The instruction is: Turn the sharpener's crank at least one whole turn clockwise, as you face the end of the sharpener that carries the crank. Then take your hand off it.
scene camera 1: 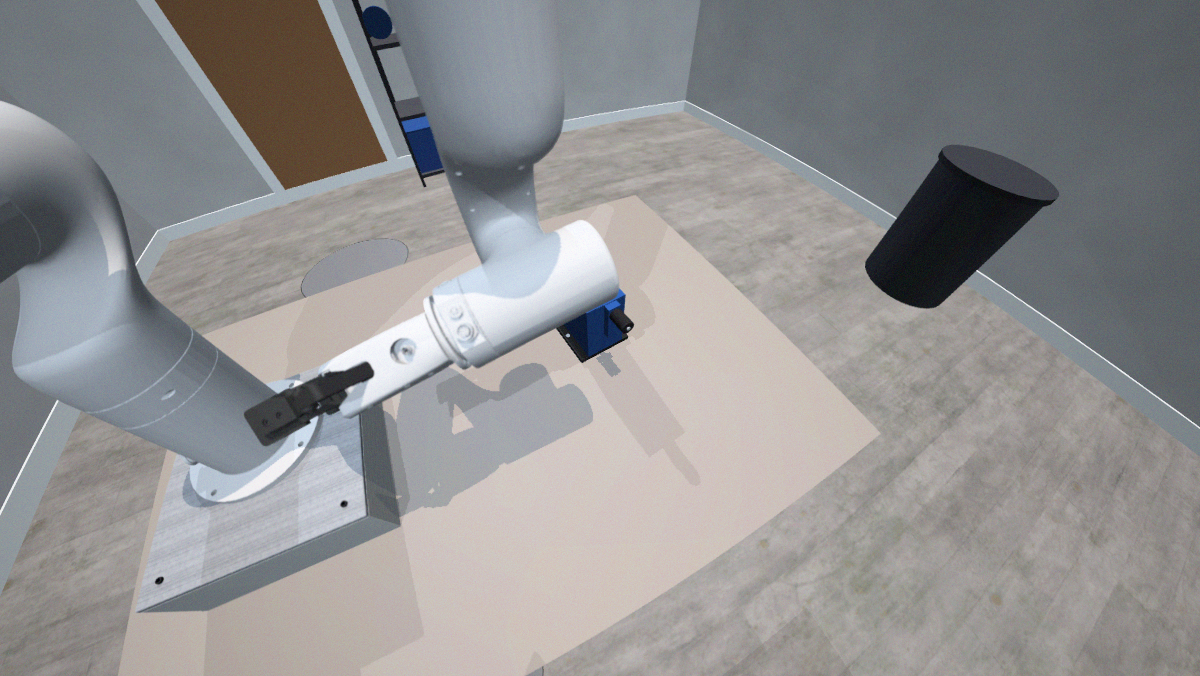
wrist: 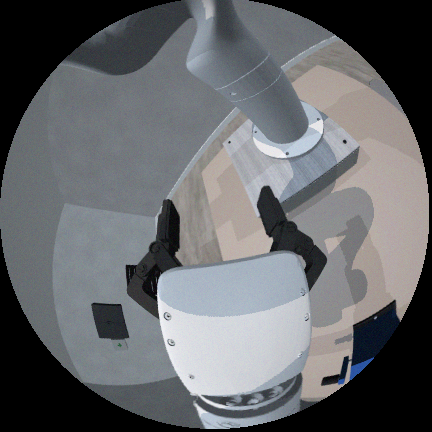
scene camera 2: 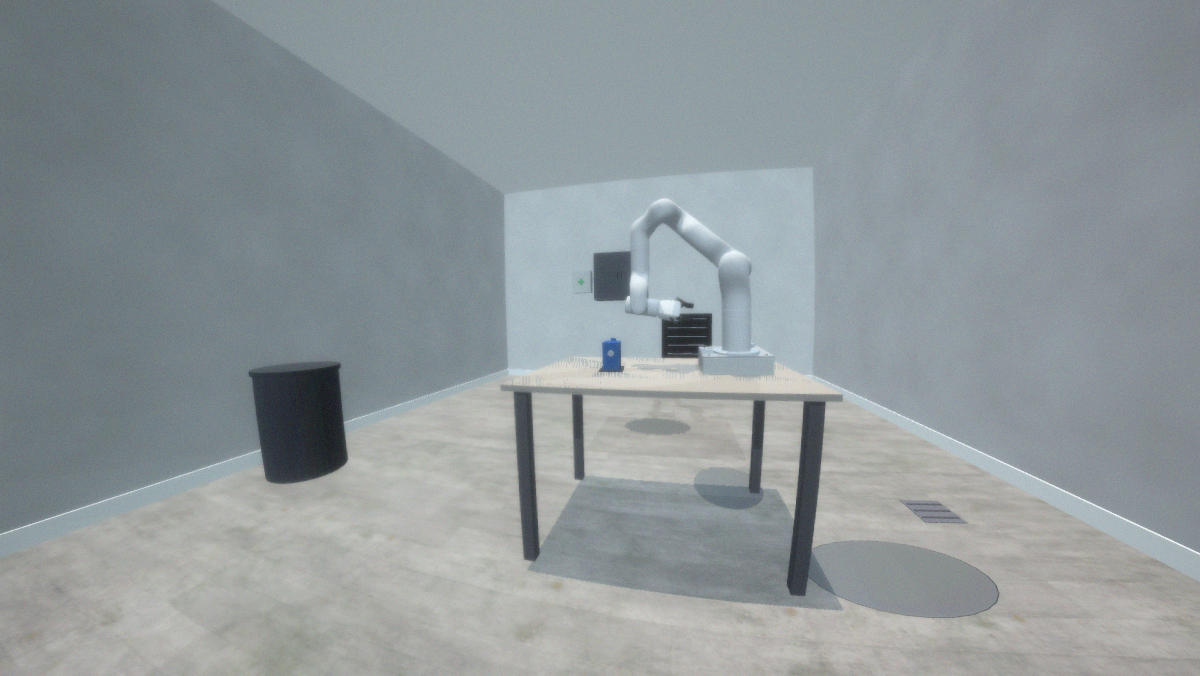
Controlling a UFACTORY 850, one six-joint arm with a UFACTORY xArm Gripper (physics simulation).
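Observation:
The blue sharpener stands upright on its dark base on the table. In scene camera 1 its crank, with a black handle, is at the near end, and the arm's wrist covers part of the body's top. The crank handle also shows at the lower right of the wrist view. In scene camera 2 the crank is hidden behind the body. My gripper is open and empty. It hangs above the table on the robot base's side, pointing away from the sharpener and well apart from it.
The robot base block stands on the table. A black bin stands on the floor beyond the table's far end from the base. The arm's wrist passes over the sharpener in scene camera 1.

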